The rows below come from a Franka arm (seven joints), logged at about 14 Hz.
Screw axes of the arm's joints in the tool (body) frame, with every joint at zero. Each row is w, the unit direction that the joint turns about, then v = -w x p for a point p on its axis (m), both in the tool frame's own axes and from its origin. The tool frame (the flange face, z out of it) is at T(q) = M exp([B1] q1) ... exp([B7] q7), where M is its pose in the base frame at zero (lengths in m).
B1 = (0, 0, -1, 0, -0.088, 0)
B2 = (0, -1, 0, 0.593, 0, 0.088)
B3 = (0, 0, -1, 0, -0.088, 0)
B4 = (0, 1, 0, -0.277, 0, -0.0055)
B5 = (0, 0, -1, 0, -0.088, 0)
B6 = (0, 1, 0, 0.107, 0, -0.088)
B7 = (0, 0, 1, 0, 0, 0)
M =
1 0 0 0.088
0 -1 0 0
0 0 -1 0.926
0 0 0 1
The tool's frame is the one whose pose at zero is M.
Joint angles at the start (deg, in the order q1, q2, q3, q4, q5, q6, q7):
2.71 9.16 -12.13 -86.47 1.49 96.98 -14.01
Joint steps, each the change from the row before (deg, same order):
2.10 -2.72 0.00 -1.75 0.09 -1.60 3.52
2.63 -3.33 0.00 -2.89 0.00 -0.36 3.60
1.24 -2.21 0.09 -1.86 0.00 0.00 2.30
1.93 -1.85 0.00 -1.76 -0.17 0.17 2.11
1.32 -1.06 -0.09 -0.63 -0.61 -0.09 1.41
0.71 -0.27 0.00 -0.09 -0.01 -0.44 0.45
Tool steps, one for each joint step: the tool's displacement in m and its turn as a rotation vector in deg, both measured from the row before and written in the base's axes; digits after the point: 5 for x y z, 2 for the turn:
-0.01346 0.02159 0.01095 0.82 0.57 -1.48
-0.01564 0.02516 0.00872 0.75 -0.05 -1.02
-0.01085 0.01181 0.00606 0.49 -0.29 -0.98
-0.00900 0.01720 0.00329 0.26 -0.18 -0.17
-0.00546 0.00989 0.00458 -0.35 -0.28 -0.14
-0.00215 0.00654 0.00108 0.06 0.28 0.27

